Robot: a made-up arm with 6 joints. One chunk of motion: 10 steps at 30 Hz.
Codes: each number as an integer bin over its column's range. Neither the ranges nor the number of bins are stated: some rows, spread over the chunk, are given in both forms.
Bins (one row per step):
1: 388 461 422 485 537 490
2: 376 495 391 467 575 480
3: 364 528 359 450 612 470
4: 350 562 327 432 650 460
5: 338 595 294 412 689 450
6: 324 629 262 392 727 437
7: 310 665 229 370 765 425
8: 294 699 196 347 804 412
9: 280 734 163 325 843 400
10: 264 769 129 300 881 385
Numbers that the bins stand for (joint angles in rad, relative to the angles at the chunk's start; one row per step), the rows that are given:
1: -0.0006 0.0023 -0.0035 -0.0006 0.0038 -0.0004
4: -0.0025 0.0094 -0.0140 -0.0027 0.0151 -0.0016
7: -0.0045 0.0166 -0.0248 -0.0052 0.0266 -0.0030
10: -0.0068 0.0239 -0.0358 -0.0080 0.0382 -0.0046
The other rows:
2: -0.0012 0.0047 -0.0069 -0.0013 0.0076 -0.0008
3: -0.0018 0.0070 -0.0105 -0.0020 0.0113 -0.0012
5: -0.0031 0.0117 -0.0176 -0.0035 0.0190 -0.0020
6: -0.0038 0.0141 -0.0212 -0.0043 0.0228 -0.0025
8: -0.0053 0.0190 -0.0284 -0.0061 0.0305 -0.0035
9: -0.0060 0.0214 -0.0321 -0.0070 0.0344 -0.0040

